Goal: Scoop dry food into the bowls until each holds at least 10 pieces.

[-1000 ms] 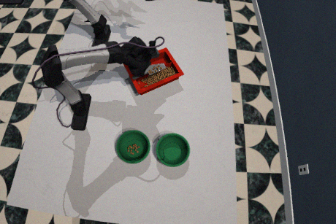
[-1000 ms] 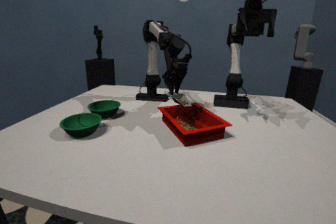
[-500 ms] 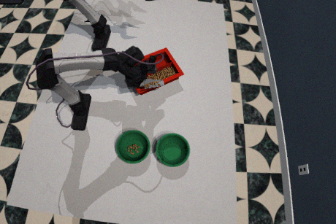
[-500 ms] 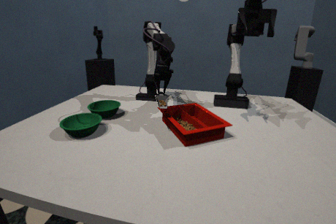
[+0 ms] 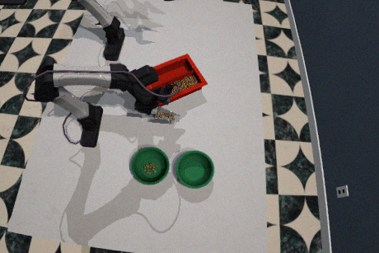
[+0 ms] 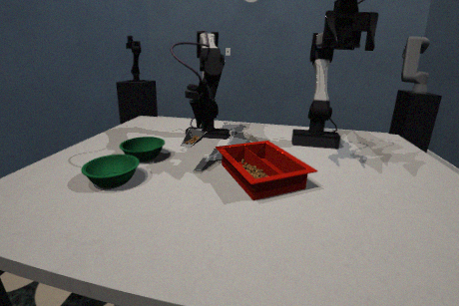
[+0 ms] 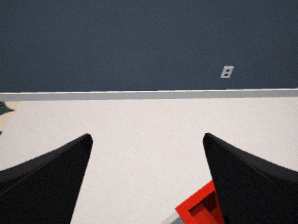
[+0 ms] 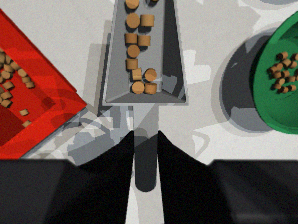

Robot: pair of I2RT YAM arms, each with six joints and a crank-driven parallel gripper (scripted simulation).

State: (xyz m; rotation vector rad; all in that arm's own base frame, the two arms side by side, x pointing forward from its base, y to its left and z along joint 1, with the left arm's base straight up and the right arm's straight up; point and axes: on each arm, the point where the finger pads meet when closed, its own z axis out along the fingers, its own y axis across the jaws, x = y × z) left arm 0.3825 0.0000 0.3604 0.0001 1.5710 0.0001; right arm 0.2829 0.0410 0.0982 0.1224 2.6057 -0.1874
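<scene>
My right hand is 4 cm short of the grey scoop and 1 cm above it. The rest, counted from my right hand: red box: 8 cm ahead, 22 cm to the left, 7 cm below.
</scene>
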